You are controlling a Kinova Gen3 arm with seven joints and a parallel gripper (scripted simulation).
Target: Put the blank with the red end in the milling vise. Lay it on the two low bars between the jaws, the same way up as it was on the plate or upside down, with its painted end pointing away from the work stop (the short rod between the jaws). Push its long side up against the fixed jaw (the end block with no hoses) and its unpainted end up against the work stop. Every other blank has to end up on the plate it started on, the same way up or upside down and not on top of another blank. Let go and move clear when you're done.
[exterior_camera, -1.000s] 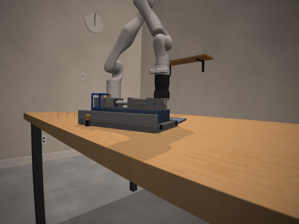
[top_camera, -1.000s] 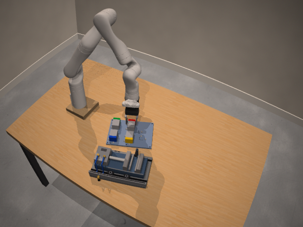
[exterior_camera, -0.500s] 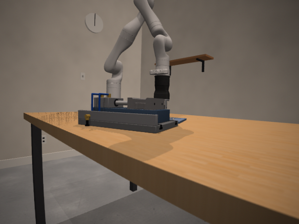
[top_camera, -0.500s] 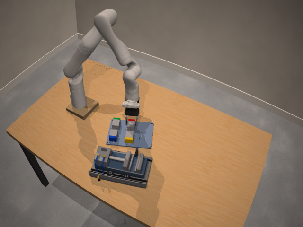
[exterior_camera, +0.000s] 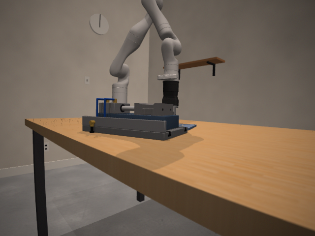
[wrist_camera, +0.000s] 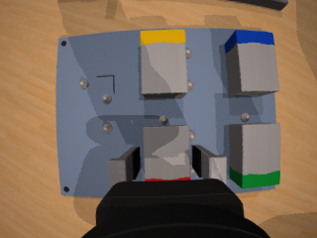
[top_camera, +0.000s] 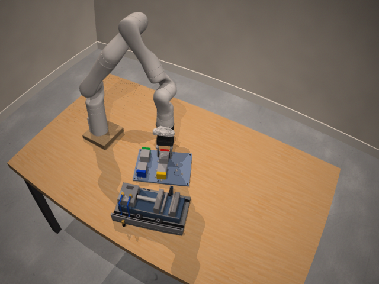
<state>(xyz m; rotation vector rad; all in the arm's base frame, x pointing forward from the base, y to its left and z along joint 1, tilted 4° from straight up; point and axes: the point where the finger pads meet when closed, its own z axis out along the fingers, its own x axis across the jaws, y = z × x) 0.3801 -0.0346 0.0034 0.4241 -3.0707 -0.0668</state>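
Now: hand 20 mm above the red-ended blank. The rest, counted from my hand: green-ended blank 90 mm behind, 20 mm to the right, 20 mm below; then yellow-ended blank 20 mm ahead, 90 mm to the right, 20 mm below; then blue-ended blank 60 mm behind, 110 mm to the right, 20 mm below.
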